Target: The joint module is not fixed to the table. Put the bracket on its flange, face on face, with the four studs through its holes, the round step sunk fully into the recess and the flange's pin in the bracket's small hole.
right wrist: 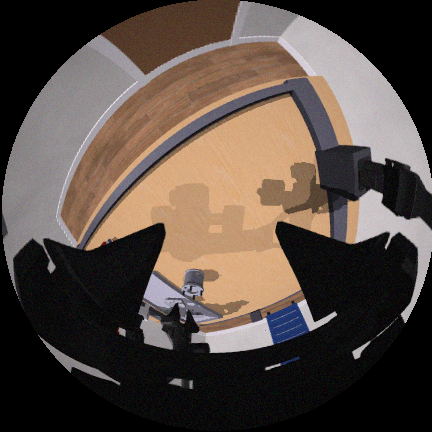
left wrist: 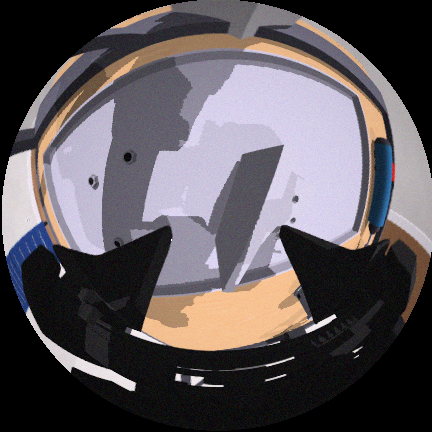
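Pixels of known places: left gripper, fingertip midpoint: (right wrist: 182, 306) (left wrist: 226, 230); right gripper, fingertip midpoint: (right wrist: 221, 227); left arm's base, origin of the base link: (right wrist: 137, 314); right arm's base, origin of the base link: (right wrist: 364, 172).
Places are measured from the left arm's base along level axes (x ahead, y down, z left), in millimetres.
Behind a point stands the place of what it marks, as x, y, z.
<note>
The grey bracket (left wrist: 252, 205) @(146, 9, -175) sits in the pale tray (left wrist: 358, 150) @(238, 58, -8) (right wrist: 162, 286) @(275, 58, -107). In the left wrist view its dark plate stands up at a slant, and a light face with small holes is right of it. My left gripper (left wrist: 226, 230) @(166, 47, -202) (right wrist: 182, 306) @(166, 47, -202) is open and empty, its fingertips close over the bracket's near part; contact cannot be told. The joint module (right wrist: 193, 280) @(418, 18, -196), a grey cylinder with short studs at one end, is on the table beside the tray in the right wrist view. My right gripper (right wrist: 221, 227) @(671, -117, -170) is open and empty, high above the table.
Several hex nuts, one of them a nut (left wrist: 129, 157) @(74, 52, -206), lie at the tray's left. A blue-handled tool (left wrist: 383, 185) @(327, 33, 27) lies beyond the tray's right rim. A dark frame bar (right wrist: 215, 115) @(799, 42, -123) edges the table. A black boxy device (right wrist: 344, 172) @(815, -26, -391) stands at the right in the right wrist view.
</note>
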